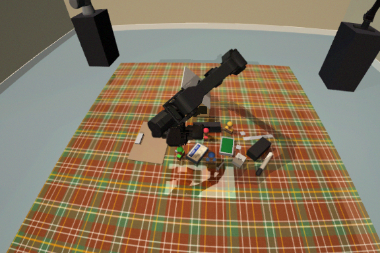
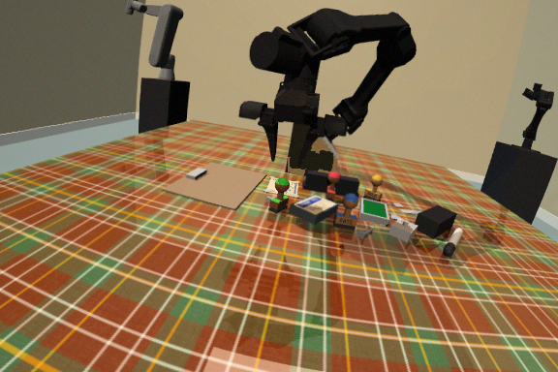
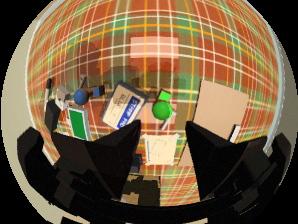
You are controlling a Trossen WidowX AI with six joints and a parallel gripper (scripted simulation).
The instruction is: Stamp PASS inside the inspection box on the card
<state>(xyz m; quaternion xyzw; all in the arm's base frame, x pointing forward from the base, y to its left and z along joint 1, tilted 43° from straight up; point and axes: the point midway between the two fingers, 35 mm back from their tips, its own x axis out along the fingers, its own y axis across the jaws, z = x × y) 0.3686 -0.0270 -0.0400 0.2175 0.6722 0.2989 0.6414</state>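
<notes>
Right now my gripper tip is 7 cm above the green stamp. The rest, counted from my gripper tip: blue stamp (1 cm ahead, 13 cm to the left, 7 cm below); then blue-topped pad box (2 cm behind, 7 cm to the left, 8 cm below); then white card (13 cm behind, 2 cm to the right, 10 cm below).
</notes>
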